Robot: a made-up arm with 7 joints. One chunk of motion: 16 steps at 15 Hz.
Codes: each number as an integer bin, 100 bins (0 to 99) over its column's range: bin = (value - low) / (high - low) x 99, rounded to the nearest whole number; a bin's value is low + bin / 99 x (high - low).
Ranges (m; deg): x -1.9..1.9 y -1.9..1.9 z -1.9..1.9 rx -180..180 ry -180..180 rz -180..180
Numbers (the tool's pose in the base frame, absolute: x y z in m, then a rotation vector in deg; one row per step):
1: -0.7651 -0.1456 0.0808 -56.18 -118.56 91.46
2: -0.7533 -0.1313 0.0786 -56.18 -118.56 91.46
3: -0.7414 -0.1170 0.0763 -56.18 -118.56 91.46
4: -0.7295 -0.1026 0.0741 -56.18 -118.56 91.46
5: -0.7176 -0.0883 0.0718 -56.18 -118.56 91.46
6: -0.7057 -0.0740 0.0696 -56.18 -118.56 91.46
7: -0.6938 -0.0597 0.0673 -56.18 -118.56 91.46
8: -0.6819 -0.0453 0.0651 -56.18 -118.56 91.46
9: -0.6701 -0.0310 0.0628 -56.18 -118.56 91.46
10: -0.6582 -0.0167 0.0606 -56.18 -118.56 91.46
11: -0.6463 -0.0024 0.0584 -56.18 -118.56 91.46
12: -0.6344 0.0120 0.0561 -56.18 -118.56 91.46
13: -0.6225 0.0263 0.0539 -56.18 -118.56 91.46
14: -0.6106 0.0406 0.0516 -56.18 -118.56 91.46
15: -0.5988 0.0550 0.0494 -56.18 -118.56 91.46
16: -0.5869 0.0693 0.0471 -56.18 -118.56 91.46
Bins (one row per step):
1: 30 46 52 34 17 75
2: 30 46 52 34 17 75
3: 30 46 51 34 17 75
4: 30 47 51 34 17 75
5: 31 47 51 34 17 75
6: 31 48 51 34 17 75
7: 31 48 51 34 17 75
8: 32 48 51 34 17 75
9: 32 49 51 34 17 75
10: 32 49 51 34 17 75
11: 33 49 51 34 17 75
12: 33 50 51 34 17 75
13: 33 50 51 34 17 75
14: 34 51 51 34 17 75
15: 34 51 51 34 17 75
16: 34 51 51 34 17 75

